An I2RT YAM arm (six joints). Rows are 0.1 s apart.
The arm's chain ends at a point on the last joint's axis. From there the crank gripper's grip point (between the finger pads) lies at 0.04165 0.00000 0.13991 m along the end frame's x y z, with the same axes.
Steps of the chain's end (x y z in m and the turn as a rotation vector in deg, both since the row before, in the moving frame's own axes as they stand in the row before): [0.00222, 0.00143, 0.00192, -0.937, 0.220, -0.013]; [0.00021, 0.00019, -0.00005, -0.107, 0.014, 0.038]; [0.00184, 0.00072, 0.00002, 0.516, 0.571, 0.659]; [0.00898, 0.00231, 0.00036, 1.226, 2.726, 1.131]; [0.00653, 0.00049, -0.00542, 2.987, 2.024, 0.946]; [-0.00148, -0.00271, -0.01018, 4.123, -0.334, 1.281]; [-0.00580, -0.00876, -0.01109, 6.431, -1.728, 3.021]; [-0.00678, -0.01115, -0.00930, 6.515, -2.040, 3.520]
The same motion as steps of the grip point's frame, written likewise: [0.00276, 0.00371, 0.00174, -0.937, 0.220, -0.013]; [0.00024, 0.00048, -0.00006, -0.107, 0.014, 0.038]; [0.00324, -0.00005, -0.00041, 0.516, 0.571, 0.659]; [0.01561, 0.00023, -0.00180, 1.226, 2.726, 1.131]; [0.01150, -0.00603, -0.00715, 2.987, 2.024, 0.946]; [-0.00219, -0.01186, -0.01027, 4.123, -0.334, 1.281]; [-0.00967, -0.02241, -0.01066, 6.431, -1.728, 3.021]; [-0.01136, -0.02470, -0.00867, 6.515, -2.040, 3.520]
